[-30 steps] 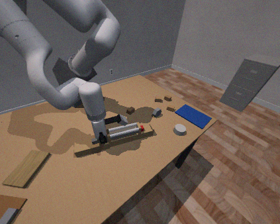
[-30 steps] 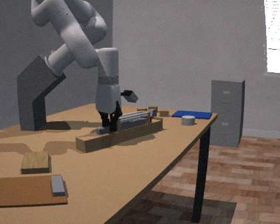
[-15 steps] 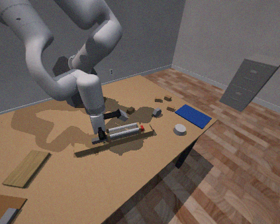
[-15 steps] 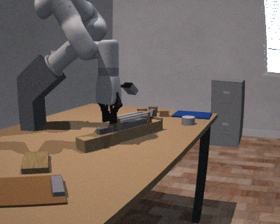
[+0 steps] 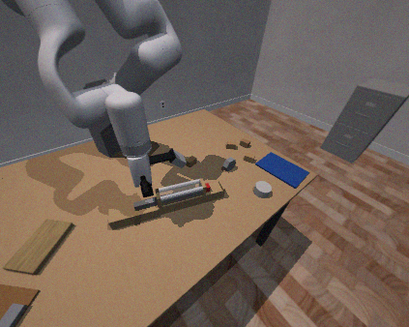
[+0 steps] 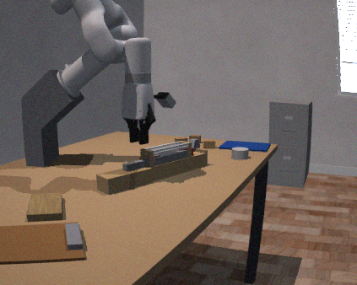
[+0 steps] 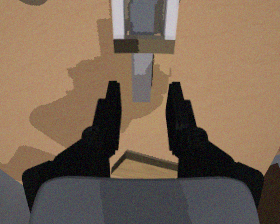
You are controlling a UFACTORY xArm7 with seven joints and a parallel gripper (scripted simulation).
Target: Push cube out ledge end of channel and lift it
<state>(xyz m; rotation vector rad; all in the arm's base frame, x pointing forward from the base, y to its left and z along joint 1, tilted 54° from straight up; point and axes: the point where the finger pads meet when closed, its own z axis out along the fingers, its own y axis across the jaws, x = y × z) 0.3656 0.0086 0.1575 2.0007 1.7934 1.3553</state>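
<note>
My gripper is now 200 mm to the right of the red cube, 80 mm above it and 30 mm past it. The rest, counted from my hand: wooden plank 330 mm to the right, 130 mm below, 70 mm ahead; then long wooden base 110 mm to the left, 80 mm below, 20 mm behind; then grey bar 80 mm below.
</note>
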